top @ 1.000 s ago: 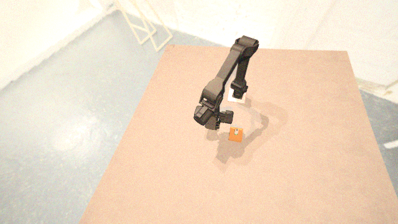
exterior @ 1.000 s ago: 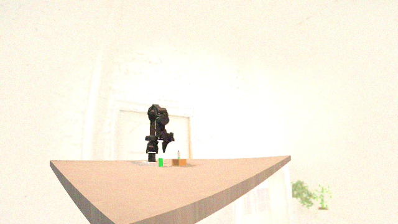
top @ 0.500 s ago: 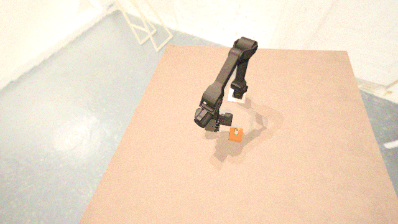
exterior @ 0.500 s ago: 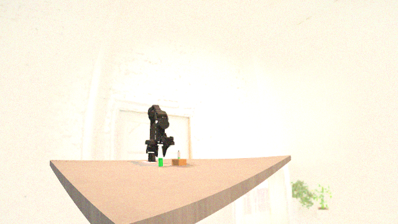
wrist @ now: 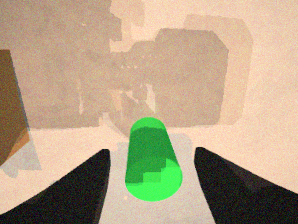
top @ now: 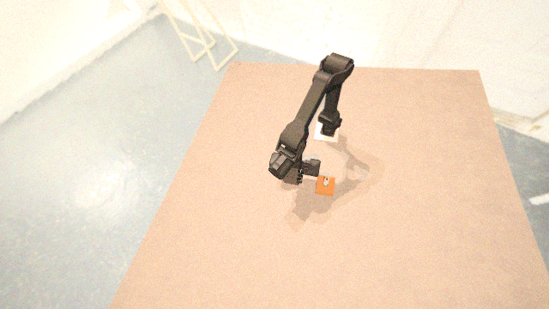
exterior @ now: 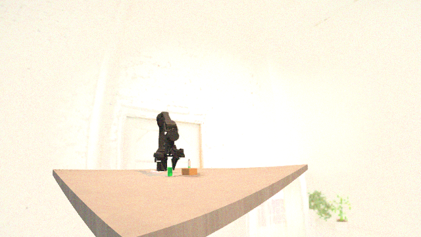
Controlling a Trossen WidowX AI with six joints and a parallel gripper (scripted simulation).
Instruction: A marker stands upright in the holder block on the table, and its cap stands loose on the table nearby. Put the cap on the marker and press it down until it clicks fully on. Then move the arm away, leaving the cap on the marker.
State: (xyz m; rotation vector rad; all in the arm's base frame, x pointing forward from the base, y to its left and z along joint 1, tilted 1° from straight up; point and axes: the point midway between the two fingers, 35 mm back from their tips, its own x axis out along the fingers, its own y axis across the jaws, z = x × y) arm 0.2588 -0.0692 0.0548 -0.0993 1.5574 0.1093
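My gripper tip is now right at the green cap. From my gripper tip the other things lie so: holder block 13 cm to the left, 1 cm below, 1 cm ahead.
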